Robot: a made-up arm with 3 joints. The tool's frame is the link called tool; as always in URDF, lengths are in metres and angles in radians. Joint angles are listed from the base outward. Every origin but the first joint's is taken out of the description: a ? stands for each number. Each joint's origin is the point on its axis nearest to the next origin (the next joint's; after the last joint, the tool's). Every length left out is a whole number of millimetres.
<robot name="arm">
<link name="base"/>
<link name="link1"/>
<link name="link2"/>
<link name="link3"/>
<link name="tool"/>
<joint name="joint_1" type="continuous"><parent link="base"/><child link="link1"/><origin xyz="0 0.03 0.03"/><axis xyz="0 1 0"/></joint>
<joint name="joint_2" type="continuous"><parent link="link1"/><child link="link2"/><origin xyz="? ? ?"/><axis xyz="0 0 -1"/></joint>
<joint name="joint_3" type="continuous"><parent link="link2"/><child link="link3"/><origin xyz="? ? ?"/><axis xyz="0 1 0"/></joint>
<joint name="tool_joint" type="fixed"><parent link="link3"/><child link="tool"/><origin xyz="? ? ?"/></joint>
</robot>
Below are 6 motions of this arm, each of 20 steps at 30 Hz.
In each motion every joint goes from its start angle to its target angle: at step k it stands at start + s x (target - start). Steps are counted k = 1, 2, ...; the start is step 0. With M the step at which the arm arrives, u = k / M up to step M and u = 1 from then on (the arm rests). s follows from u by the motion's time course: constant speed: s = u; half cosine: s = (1 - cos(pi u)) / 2; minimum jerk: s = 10 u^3 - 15 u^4 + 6 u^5.
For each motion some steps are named. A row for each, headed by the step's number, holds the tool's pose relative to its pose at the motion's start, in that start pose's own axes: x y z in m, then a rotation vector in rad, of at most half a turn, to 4 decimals.
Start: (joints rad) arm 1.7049 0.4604 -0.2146
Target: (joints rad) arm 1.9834 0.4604 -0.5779
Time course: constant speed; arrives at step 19
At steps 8, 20:
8: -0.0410 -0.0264 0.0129 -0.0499 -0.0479 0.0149
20: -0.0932 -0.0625 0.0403 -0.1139 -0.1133 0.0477

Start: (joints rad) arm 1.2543 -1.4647 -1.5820
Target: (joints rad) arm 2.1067 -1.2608 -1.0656
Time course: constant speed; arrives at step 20
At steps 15, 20:
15: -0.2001 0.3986 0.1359 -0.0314 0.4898 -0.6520
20: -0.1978 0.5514 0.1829 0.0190 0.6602 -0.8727

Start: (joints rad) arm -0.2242 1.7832 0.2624
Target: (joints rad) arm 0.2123 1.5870 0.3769
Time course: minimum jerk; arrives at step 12
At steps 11, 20:
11: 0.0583 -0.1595 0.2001 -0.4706 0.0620 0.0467
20: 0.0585 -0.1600 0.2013 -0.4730 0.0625 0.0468

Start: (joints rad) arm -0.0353 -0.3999 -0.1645
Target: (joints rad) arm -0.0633 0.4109 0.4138
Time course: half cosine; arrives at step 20
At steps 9, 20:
9: -0.1329 0.0250 0.0400 -0.0173 0.2300 -0.3423
20: -0.2761 0.1339 0.0873 0.1022 0.5172 -0.8141

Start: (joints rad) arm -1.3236 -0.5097 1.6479
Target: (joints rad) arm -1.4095 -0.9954 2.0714
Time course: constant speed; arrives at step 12
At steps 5, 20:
5: -0.0279 0.0077 0.1006 -0.1964 0.1465 -0.0536
20: -0.0692 0.0543 0.2310 -0.4507 0.3517 -0.1961

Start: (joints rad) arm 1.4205 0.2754 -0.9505
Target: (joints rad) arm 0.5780 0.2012 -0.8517
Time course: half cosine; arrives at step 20
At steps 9, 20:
9: 0.1467 0.0509 -0.1185 0.0793 -0.3018 -0.0546
20: 0.4008 0.1059 -0.1778 0.1770 -0.7204 -0.1119

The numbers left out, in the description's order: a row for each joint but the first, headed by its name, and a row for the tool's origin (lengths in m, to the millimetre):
joint_2: 0.09 0 -0.44
joint_3: 0.06 -0.39 0
tool: -0.07 0 -0.05

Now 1 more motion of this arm.
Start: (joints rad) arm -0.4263 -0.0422 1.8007
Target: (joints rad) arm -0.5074 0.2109 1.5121
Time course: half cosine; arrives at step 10
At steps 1, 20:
1: 0.0005 -0.0002 -0.0022 0.0061 -0.0090 0.0013
20: 0.0302 0.0097 -0.0843 0.2528 -0.3681 0.0286

